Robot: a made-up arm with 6 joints. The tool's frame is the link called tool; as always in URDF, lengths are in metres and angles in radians.
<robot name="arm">
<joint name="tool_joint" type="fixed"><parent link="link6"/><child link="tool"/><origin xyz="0 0 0" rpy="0 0 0"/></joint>
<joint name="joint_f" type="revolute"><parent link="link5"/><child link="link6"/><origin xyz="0 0 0.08" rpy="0 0 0"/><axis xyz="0 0 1"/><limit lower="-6.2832" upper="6.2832" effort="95" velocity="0.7"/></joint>
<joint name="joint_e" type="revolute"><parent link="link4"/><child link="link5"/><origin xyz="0 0 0" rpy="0 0 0"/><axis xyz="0 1 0"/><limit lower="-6.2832" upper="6.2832" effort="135" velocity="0.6"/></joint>
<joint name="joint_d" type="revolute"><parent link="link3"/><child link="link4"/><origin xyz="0 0 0.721" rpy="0 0 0"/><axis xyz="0 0 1"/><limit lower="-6.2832" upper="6.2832" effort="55" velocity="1.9"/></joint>
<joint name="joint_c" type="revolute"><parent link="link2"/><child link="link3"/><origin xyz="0 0 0.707" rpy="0 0 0"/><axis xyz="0 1 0"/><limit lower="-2.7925" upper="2.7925" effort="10" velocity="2.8"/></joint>
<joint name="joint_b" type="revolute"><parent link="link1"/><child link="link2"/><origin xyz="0 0.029 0" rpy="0 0 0"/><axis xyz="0 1 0"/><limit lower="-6.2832" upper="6.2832" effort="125" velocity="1.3"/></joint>
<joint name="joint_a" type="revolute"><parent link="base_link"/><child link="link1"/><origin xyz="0 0 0.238" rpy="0 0 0"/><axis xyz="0 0 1"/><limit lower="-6.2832" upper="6.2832" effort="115" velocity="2.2"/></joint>
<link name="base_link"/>
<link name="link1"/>
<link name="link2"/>
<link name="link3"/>
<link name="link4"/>
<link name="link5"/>
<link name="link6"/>
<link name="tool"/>
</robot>
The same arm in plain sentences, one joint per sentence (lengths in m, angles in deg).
The arm has six revolute joints in a row. What follows holds with every joint at zero, and every direction is one of the base frame's. The first joint lies 0.2380 m along +z from the base frame's origin and rotates about +z, from -360.00 to 360.00 deg. The second joint lies 0.0290 m along +y from the first joint and rotates about +y, from -360.00 to 360.00 deg. The third joint lies 0.7070 m along +z from the second joint and rotates about +y, from -160.00 to 160.00 deg. The fourth joint lies 0.7210 m along +z from the third joint and rotates about +z, from -360.00 to 360.00 deg. The fifth joint lies at the same point as the fourth joint and rotates about +y, from -360.00 to 360.00 deg. The sixth joint lies 0.0800 m along +z from the fifth joint and rotates about +z, from -360.00 to 360.00 deg. The tool frame, which is the frame that the pose is given for, lies at the same point as the sixth joint; its axes are parallel to the base frame's.
